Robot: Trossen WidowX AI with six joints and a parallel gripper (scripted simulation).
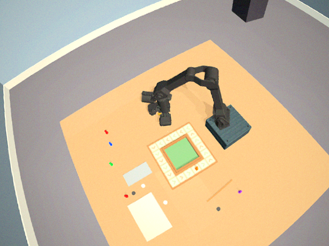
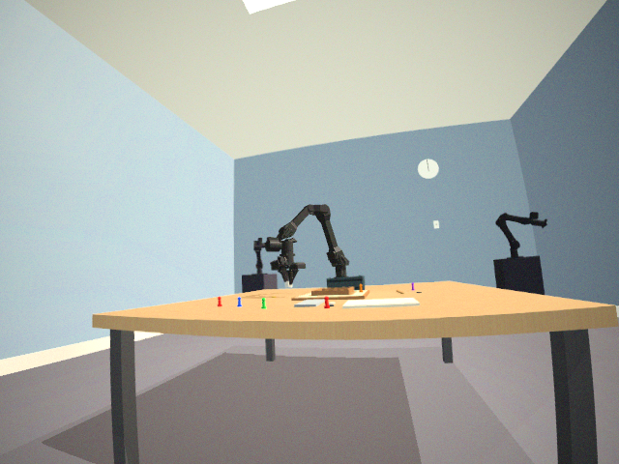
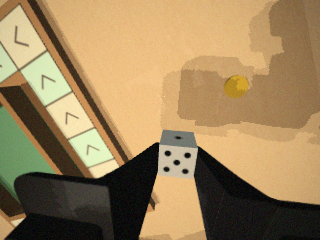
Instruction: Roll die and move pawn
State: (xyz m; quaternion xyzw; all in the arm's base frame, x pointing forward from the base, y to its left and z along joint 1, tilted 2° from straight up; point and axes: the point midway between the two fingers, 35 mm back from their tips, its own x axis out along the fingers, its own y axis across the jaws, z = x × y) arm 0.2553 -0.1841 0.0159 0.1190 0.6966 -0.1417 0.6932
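Right now the orange pawn is 2 cm behind my gripper tip, 33 cm to the left of it and 3 cm below it. The rest, counted from my gripper tip: yellow disc 2 cm ahead, 7 cm to the right, 5 cm below; white die right at my gripper tip; green dice tray 1 cm ahead, 22 cm to the left, 5 cm below.
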